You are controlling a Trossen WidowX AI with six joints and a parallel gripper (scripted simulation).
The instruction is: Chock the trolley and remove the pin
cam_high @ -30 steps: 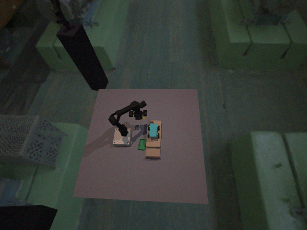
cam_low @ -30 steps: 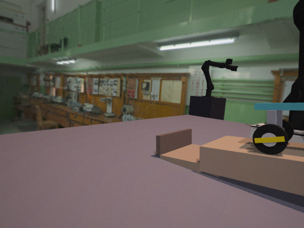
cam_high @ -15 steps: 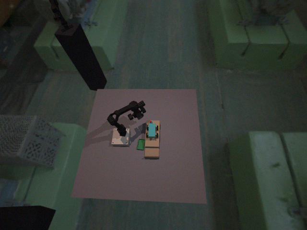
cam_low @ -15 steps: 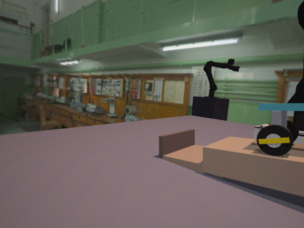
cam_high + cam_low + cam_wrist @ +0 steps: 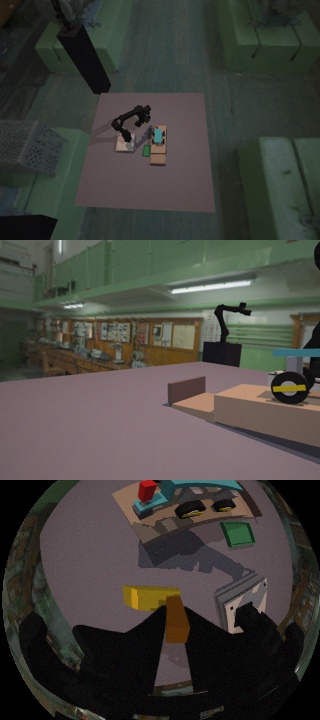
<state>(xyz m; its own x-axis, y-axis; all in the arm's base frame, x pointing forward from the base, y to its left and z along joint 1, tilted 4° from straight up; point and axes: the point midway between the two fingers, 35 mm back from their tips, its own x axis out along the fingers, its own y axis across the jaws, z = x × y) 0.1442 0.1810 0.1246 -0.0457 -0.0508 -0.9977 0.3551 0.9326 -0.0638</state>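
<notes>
Right now my gripper tip is 1 cm short of the yellow chock, 2 cm to the right of it and 1 cm above it. Also, from my gripper tip: trolley 18 cm ahead, 10 cm to the right, 6 cm below; then red-headed stop pin 14 cm ahead, 1 cm to the right, 5 cm below; then tan ramp 18 cm ahead, 11 cm to the right, 13 cm below.
</notes>
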